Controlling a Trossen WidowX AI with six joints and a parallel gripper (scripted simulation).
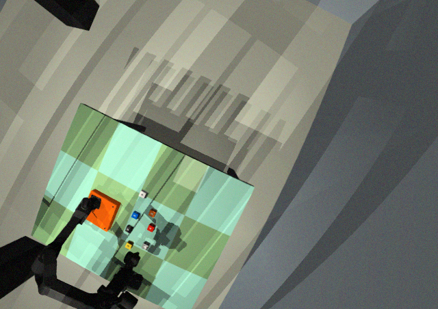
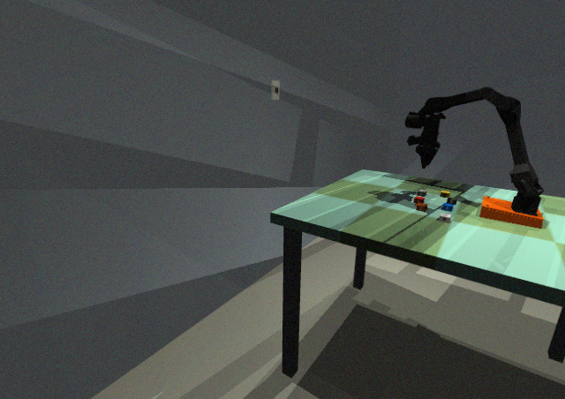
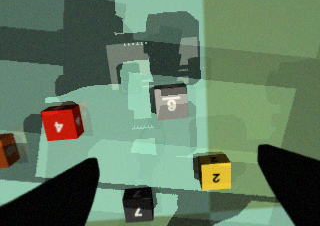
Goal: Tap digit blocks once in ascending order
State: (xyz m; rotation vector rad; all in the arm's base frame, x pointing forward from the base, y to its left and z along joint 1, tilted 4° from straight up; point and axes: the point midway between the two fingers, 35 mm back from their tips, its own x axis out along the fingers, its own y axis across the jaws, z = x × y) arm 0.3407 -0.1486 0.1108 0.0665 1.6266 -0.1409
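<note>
The white block lies 280 mm to the left of my gripper tip, 120 mm below it and 90 mm behind it. The rest, counted from my gripper tip: red block (120 mm below, 110 mm to the left); then grey block (120 mm below); then yellow block (120 mm below, 90 mm behind, 30 mm to the right).
</note>
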